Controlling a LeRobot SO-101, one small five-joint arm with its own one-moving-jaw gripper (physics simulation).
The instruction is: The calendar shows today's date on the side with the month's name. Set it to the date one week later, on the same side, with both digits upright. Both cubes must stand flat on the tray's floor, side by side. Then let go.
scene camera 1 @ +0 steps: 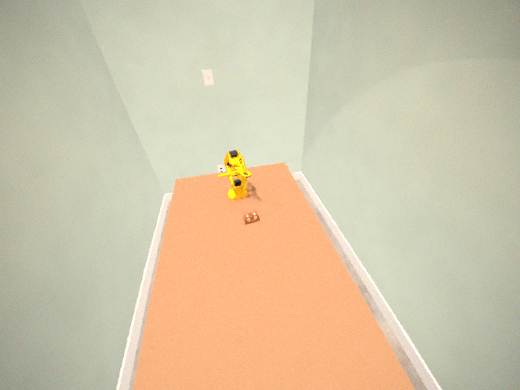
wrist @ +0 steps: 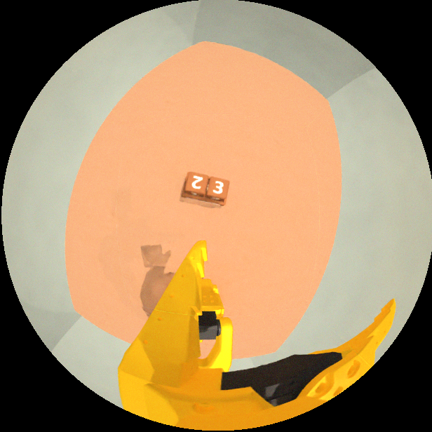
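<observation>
The calendar (scene camera 1: 251,217) is small in the scene view, in front of the arm. In the wrist view, two brown cubes stand side by side in the tray (wrist: 204,199). The left cube (wrist: 196,183) has a white 2 on its top face, turned upside down in this view. The right cube (wrist: 218,188) has a white 3 on top. The digits on their sides and the month's name are too small to read. My gripper (wrist: 298,271) is open and empty, with its jaws wide apart. It is away from the calendar, and neither jaw touches the cubes.
The orange table top (scene camera 1: 260,300) (wrist: 270,150) lies under the calendar. The yellow arm (scene camera 1: 236,172) stands near the table's far edge in the scene view. A white wall plate (scene camera 1: 207,77) is on the wall behind. The arm's shadow (wrist: 157,290) falls left of the fixed jaw.
</observation>
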